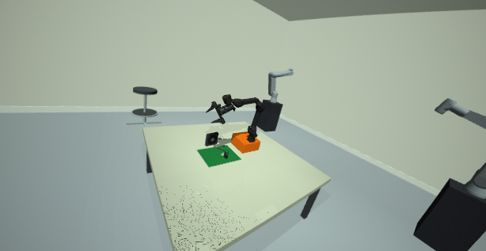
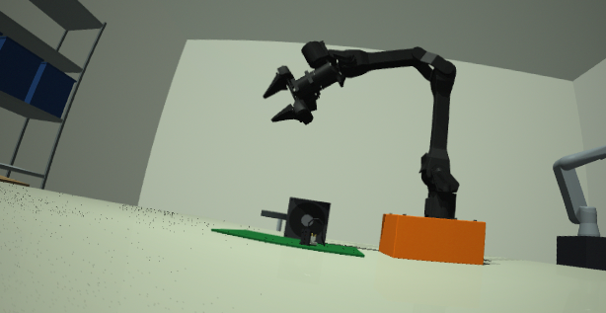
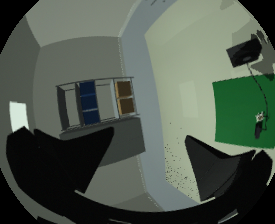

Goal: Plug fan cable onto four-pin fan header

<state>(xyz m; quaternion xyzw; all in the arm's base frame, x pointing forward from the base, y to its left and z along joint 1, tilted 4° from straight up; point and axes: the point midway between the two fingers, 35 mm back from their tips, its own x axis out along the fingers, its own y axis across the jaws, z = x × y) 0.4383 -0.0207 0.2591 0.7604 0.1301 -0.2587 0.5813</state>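
My gripper tip is 17 cm past the fan cable plug, 8 cm to the right of it and 32 cm above it. From my gripper tip the other things lie so: black fan (13 cm behind, 14 cm to the right, 28 cm below); green board (13 cm behind, 3 cm to the left, 35 cm below).
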